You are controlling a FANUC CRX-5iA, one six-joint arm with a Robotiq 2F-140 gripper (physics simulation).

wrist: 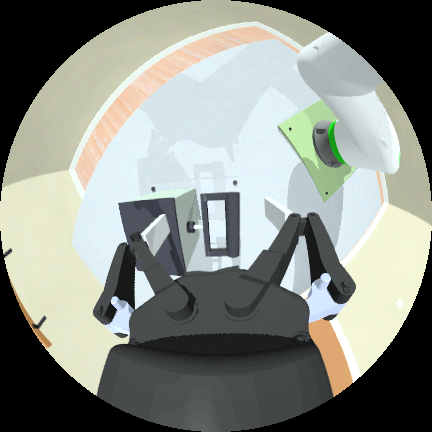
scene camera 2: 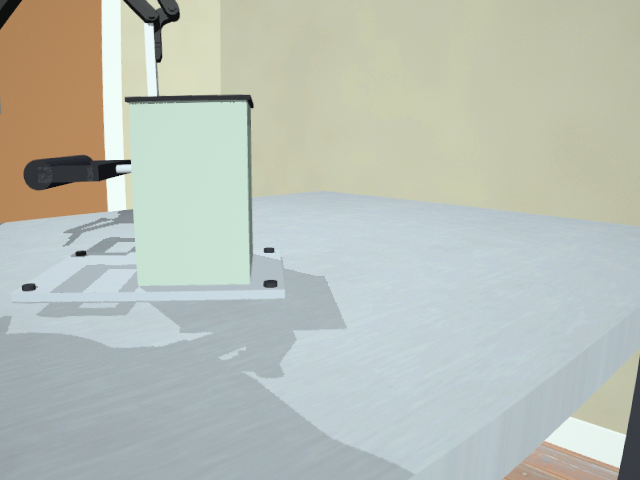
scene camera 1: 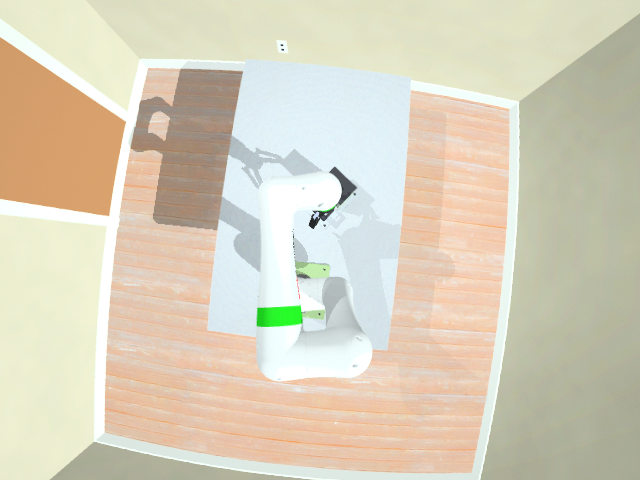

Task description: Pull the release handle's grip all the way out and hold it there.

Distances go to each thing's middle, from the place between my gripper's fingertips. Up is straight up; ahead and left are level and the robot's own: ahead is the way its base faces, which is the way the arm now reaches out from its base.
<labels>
The release handle grip [wrist: 231, 199] is 60 mm below my hand, 40 mm ahead of it and 30 mm to the left of it. Also, from my hand: base plate [wrist: 206, 185] 160 mm below, 80 mm ahead, 10 mm to the left.
</labels>
